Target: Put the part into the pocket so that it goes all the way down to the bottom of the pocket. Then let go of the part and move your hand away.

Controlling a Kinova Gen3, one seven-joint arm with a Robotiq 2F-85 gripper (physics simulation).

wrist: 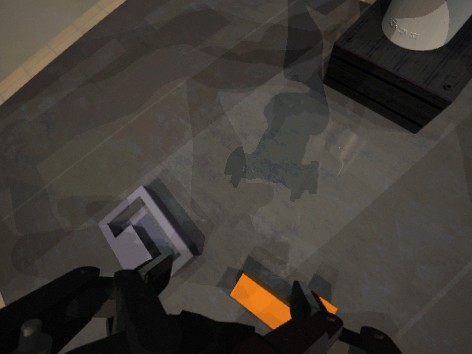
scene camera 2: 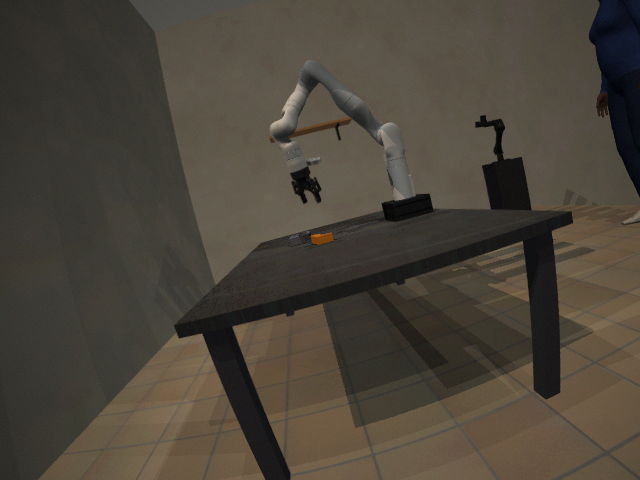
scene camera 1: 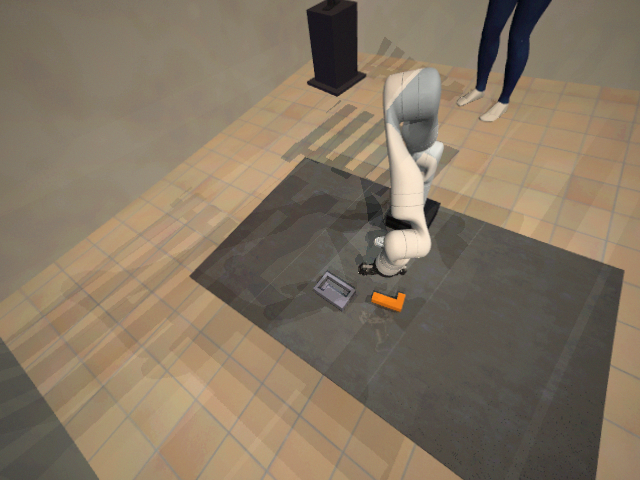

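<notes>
The part is an orange L-shaped block lying flat on the table, apart from the grey block. The grey block has an L-shaped pocket in its top, with no part in it. It stands to the left of the orange part in scene camera 1. My gripper is open and empty, well above the table top. In the wrist view one finger overlaps the grey block's lower edge and the other covers a stretch of the orange part.
The dark table bears both objects and the arm's black base. Beyond the table stand a dark pedestal and a person. An orange-brown shelf is on the wall.
</notes>
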